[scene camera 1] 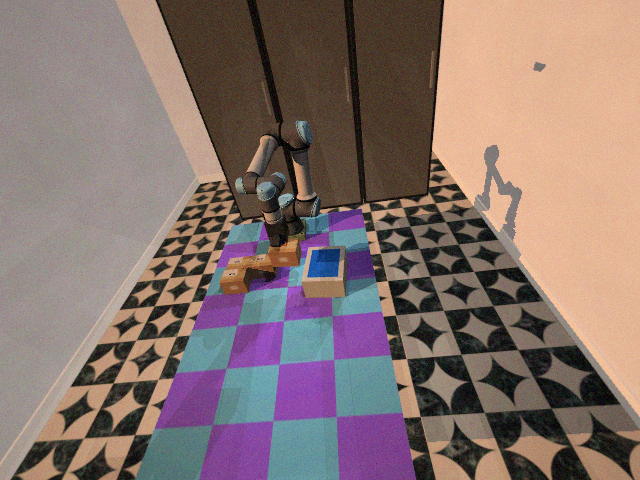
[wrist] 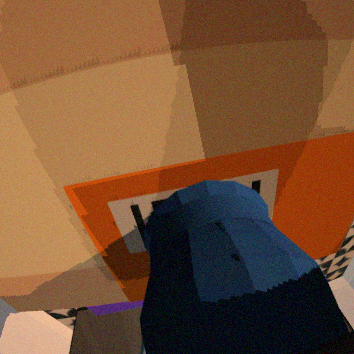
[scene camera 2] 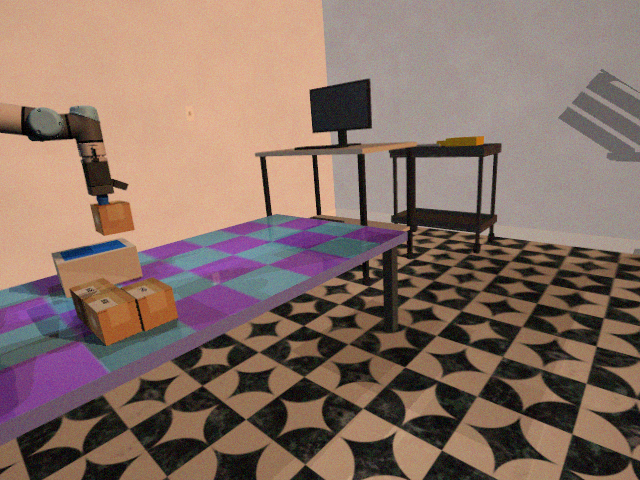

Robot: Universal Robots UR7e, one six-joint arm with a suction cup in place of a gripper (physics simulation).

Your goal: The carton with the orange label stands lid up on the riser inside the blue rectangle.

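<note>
The carton with the orange label hangs in the air from my suction gripper, roughly level and lid up. The orange label lies on its top face, partly hidden by the blue cup in the wrist view. The cream riser stands on the table with the blue rectangle on its top. In scene camera 1 the held carton is to the left of the riser; in scene camera 2 it shows above the riser, with a gap between.
Three other cartons, at the front left, behind it and to the side, stand close together on the chequered table. A desk with a monitor and a dark cart stand beyond.
</note>
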